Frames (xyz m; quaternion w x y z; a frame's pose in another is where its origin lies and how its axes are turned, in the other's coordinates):
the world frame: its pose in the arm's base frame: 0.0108 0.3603 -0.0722 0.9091 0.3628 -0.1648 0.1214
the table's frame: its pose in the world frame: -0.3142 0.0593 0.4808 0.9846 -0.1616 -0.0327 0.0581
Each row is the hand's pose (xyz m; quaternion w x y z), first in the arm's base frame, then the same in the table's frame.
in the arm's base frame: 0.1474 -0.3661 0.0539 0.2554 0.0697 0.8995 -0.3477
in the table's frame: 0.3473 -0.5798 -0.1247 0.0012 -0.0528 -0.8256 0.5618
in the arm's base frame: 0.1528 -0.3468 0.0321 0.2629 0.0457 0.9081 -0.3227
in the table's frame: 0.3442 -0.5717 -0.1531 0.0023 0.0357 0.8438 -0.5355
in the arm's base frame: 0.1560 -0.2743 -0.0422 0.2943 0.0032 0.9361 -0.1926
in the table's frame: 0.3217 -0.5330 -0.2468 0.0341 0.0233 0.9098 -0.4131
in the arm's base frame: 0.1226 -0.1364 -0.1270 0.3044 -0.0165 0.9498 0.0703
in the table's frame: 0.2729 -0.4274 -0.3642 0.0716 0.0657 0.9815 -0.1652
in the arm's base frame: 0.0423 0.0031 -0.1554 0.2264 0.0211 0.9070 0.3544
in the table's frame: 0.2120 -0.2859 -0.4188 0.0538 0.1774 0.9762 0.1127
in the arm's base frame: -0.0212 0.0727 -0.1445 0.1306 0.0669 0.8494 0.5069
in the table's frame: 0.1740 -0.1990 -0.4168 0.0068 0.2679 0.9248 0.2702
